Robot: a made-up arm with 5 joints.
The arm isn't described. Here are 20 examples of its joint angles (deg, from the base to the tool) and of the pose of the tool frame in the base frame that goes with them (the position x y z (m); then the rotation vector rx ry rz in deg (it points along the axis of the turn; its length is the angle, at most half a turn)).
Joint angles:
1: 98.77 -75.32 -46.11 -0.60 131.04
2: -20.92 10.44 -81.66 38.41 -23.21
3: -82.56 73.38 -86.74 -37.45 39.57
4: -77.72 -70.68 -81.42 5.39 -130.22
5: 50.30 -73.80 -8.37 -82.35 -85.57
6: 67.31 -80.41 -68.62 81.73 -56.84
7: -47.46 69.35 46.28 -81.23 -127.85
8: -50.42 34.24 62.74 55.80 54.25
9: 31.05 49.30 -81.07 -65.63 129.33
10: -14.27 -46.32 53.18 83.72 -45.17
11: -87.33 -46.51 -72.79 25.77 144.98
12: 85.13 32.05 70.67 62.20 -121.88
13: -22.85 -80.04 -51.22 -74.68 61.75
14: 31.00 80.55 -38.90 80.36 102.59
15: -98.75 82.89 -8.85 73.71 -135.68
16: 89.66 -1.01 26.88 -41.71 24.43
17: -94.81 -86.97 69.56 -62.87 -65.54
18: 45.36 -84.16 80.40 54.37 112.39
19: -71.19 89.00 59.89 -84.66 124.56
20: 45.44 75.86 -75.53 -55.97 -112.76
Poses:
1: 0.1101 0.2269 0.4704 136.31 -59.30 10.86
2: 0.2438 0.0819 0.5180 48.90 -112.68 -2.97
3: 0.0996 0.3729 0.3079 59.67 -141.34 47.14
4: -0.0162 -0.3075 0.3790 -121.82 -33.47 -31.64
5: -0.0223 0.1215 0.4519 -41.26 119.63 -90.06
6: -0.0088 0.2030 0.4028 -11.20 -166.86 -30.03
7: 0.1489 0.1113 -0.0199 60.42 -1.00 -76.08
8: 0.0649 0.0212 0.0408 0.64 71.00 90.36
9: 0.3007 -0.1291 0.4288 171.49 33.97 8.37
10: 0.1965 0.0463 0.1831 -0.30 0.50 -33.69
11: 0.0443 -0.1431 0.5307 -82.21 -158.39 -4.99
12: 0.0741 0.0115 0.0640 32.88 -91.47 122.59
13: -0.2116 -0.1027 0.3288 21.48 65.88 72.53
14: 0.2721 -0.1116 -0.0162 30.89 14.14 66.91
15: 0.0323 0.1203 -0.0514 -51.65 -28.17 -36.25
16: 0.0768 -0.3021 0.2515 -91.28 -62.38 -46.73
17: 0.0430 0.0947 0.3686 168.66 -25.00 3.32
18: 0.1759 -0.0973 0.1767 -40.47 -8.99 61.58
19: 0.0590 0.0255 -0.0223 16.04 33.95 -163.10
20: 0.3349 -0.2590 0.2638 95.82 -136.56 -50.87
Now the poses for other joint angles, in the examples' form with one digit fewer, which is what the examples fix.
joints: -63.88 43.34 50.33 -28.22 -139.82
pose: 0.120 0.144 -0.015 25.9 6.1 -77.4
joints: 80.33 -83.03 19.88 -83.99 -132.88
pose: 0.060 0.087 0.443 67.2 -128.2 75.0
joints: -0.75 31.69 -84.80 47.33 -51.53
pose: 0.363 0.016 0.429 45.6 -87.4 -40.2
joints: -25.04 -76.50 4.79 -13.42 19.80
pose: 0.035 0.000 0.505 12.3 -175.0 2.7
